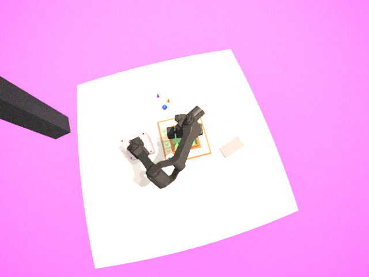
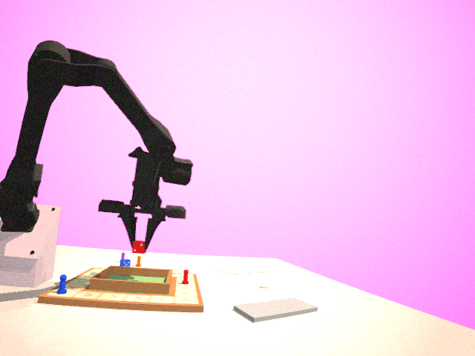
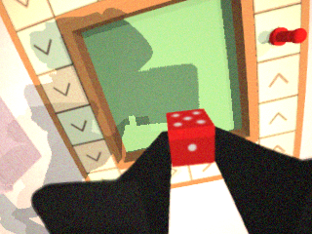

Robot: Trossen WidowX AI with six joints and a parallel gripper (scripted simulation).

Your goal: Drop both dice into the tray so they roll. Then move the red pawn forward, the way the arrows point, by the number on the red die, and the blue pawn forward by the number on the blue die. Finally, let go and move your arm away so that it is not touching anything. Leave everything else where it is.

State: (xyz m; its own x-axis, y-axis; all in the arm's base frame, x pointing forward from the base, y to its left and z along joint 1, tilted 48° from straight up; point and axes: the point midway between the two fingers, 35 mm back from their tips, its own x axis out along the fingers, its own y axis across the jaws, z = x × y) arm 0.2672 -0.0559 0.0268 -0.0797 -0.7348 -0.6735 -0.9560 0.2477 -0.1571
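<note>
My gripper tip is 30 cm to the right of the orange pawn, 8 cm above it and 1 cm short of it. From my gripper tip the other things lie so: blue pawn (13 cm behind, 8 cm to the right, 6 cm below); then red pawn (11 cm ahead, 6 cm below, 2 cm to the left); then green floor (9 cm below, 2 cm to the left).
</note>
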